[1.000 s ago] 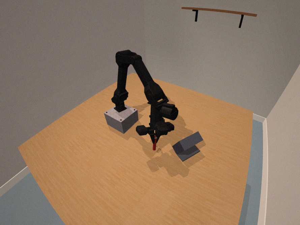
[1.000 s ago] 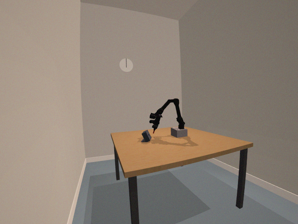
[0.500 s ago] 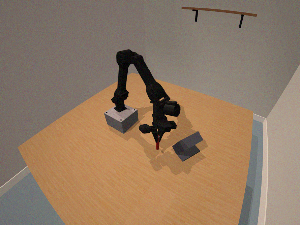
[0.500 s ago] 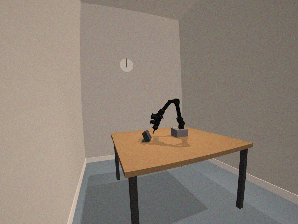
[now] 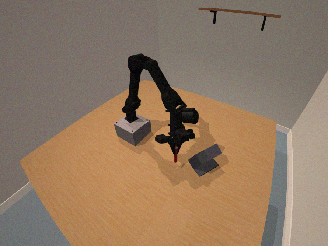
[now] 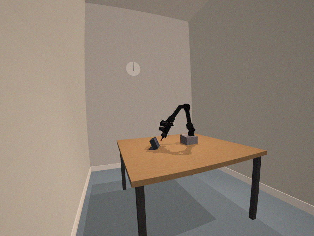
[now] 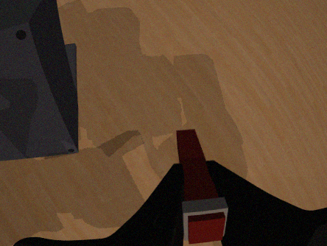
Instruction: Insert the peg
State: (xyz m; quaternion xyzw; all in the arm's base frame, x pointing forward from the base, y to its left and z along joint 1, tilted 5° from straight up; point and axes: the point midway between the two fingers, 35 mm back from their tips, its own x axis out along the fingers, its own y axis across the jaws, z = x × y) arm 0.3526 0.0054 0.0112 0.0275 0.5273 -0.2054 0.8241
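My gripper tip is 10 cm to the right of the dark grey sloped panel, 10 cm short of it and 3 cm above it. From my gripper tip the other things lie so: red square-sided peg 1 cm to the left, 1 cm behind, 1 cm above.
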